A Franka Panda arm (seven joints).
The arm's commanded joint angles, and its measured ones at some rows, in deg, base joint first. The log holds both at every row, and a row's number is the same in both.
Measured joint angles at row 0:
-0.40, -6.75, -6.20, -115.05, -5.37, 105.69, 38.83
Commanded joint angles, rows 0 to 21:
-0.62, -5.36, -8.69, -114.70, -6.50, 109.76, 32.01
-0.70, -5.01, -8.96, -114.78, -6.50, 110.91, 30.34
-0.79, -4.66, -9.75, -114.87, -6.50, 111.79, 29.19
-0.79, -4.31, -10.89, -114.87, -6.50, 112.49, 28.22
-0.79, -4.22, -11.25, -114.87, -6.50, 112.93, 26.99
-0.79, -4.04, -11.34, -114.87, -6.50, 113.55, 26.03
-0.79, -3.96, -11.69, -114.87, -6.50, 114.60, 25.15
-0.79, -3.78, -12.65, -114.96, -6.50, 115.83, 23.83
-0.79, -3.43, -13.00, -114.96, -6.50, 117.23, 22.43
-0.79, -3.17, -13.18, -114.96, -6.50, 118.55, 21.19
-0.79, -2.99, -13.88, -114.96, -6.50, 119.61, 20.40
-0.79, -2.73, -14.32, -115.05, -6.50, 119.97, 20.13
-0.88, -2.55, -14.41, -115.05, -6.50, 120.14, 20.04
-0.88, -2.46, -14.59, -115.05, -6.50, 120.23, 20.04
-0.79, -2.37, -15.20, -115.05, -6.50, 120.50, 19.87
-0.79, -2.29, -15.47, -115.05, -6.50, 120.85, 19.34
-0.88, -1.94, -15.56, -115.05, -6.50, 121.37, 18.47
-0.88, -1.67, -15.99, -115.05, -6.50, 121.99, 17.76
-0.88, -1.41, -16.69, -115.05, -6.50, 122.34, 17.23
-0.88, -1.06, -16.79, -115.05, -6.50, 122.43, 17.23
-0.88, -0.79, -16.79, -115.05, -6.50, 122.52, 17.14
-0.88, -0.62, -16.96, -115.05, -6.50, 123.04, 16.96
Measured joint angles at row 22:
-0.88, -1.42, -16.58, -115.06, -5.62, 121.19, 17.86
